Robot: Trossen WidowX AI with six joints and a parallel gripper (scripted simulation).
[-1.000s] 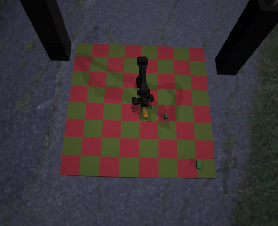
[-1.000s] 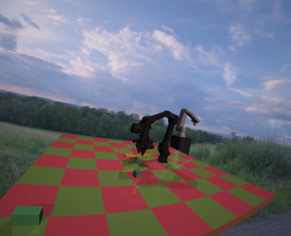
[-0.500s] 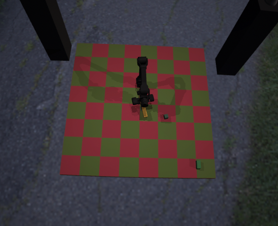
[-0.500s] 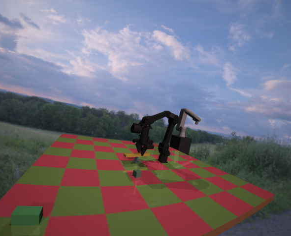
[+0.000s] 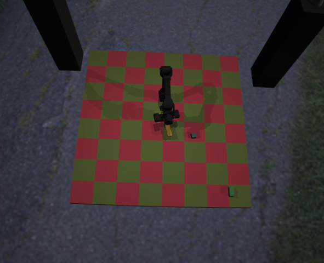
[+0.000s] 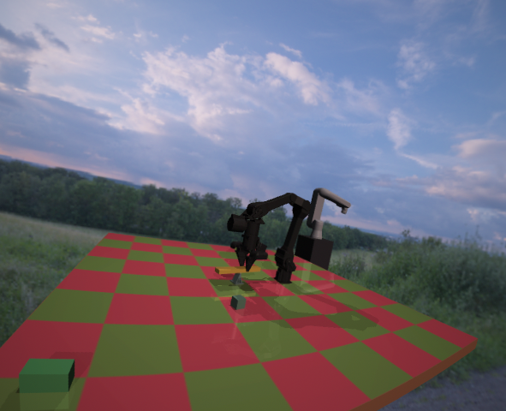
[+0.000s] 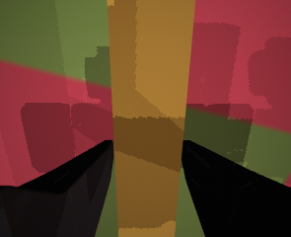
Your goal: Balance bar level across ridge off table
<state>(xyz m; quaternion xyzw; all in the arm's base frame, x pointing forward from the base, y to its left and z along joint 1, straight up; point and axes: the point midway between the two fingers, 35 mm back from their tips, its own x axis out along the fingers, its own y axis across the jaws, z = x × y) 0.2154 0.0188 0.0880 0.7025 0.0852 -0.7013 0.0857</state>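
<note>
My gripper tip is 3 cm short of the orange bar and 1 cm to the right of it. From my gripper tip the other things lie so: dark green cube 21 cm to the left, 10 cm ahead, 4 cm below.
</note>
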